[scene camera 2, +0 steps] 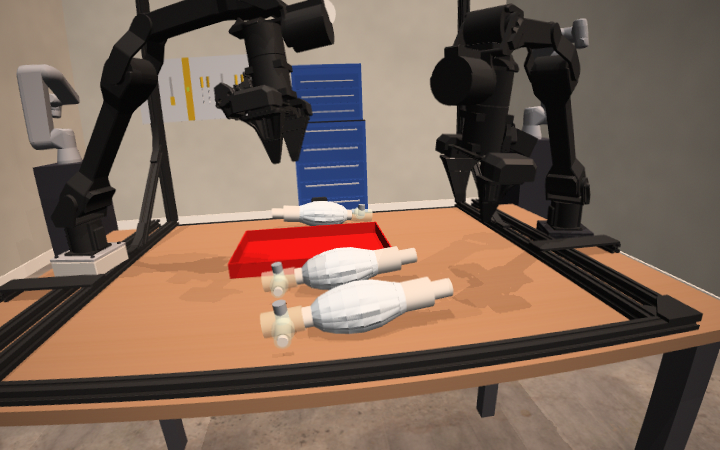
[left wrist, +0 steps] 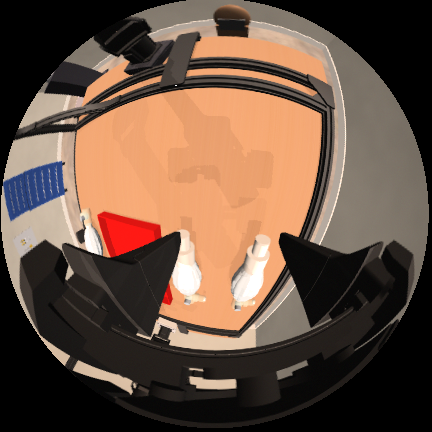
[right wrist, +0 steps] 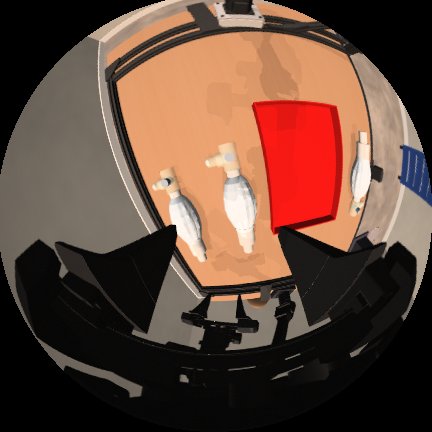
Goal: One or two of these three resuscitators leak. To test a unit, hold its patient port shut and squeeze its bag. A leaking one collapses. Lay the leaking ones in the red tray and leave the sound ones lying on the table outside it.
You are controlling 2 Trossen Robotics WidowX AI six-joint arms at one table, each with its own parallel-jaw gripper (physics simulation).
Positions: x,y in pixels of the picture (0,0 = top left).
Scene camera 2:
left gripper: 471,211
right gripper: 286,162
red tray: 258,249
resuscitator: 317,213
resuscitator: 330,269
resuscitator: 359,306
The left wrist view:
left gripper: 231,238
red tray: 120,233
resuscitator: 186,276
resuscitator: 245,282
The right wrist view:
left gripper: 223,294
right gripper: 229,231
red tray: 301,143
resuscitator: 360,171
resuscitator: 239,202
resuscitator: 183,214
